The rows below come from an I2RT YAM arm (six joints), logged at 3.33 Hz.
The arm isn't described. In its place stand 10 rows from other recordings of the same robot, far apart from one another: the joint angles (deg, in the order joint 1, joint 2, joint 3, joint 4, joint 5, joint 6), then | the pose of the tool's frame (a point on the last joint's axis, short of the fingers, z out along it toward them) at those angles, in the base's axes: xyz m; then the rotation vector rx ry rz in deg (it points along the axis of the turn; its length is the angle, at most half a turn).
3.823, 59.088, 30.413, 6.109, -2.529, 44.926 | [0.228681, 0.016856, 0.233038, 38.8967, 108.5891, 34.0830]
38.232, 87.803, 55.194, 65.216, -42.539, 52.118 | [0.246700, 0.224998, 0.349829, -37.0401, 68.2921, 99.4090]
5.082, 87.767, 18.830, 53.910, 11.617, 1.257 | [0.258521, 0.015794, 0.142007, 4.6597, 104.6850, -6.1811]
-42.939, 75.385, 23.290, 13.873, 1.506, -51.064 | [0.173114, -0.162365, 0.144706, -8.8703, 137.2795, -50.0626]
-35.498, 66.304, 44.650, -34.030, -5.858, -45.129 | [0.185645, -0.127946, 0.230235, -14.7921, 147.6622, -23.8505]
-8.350, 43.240, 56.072, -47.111, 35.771, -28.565 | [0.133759, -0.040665, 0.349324, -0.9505, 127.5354, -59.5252]
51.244, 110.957, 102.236, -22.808, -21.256, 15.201 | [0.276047, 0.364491, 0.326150, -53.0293, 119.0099, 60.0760]
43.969, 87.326, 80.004, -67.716, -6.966, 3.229 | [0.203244, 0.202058, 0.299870, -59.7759, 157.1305, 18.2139]
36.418, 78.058, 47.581, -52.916, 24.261, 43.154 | [0.185077, 0.118363, 0.193487, 11.2562, 157.8504, -20.2910]
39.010, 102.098, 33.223, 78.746, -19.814, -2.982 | [0.245327, 0.214263, 0.183155, -44.9871, 69.9999, 43.4894]
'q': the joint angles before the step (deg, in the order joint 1, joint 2, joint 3, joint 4, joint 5, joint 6). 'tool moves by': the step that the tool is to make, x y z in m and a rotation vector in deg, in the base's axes. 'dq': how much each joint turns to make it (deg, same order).
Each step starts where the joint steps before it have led.
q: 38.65, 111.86, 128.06, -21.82, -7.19, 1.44
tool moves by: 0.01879, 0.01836, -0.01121, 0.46, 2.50, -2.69
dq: 0.54, 7.13, 8.61, -2.91, 3.00, 2.28
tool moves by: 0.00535, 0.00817, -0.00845, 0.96, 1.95, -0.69
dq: 0.41, 2.02, 1.40, -0.14, 0.84, 2.11
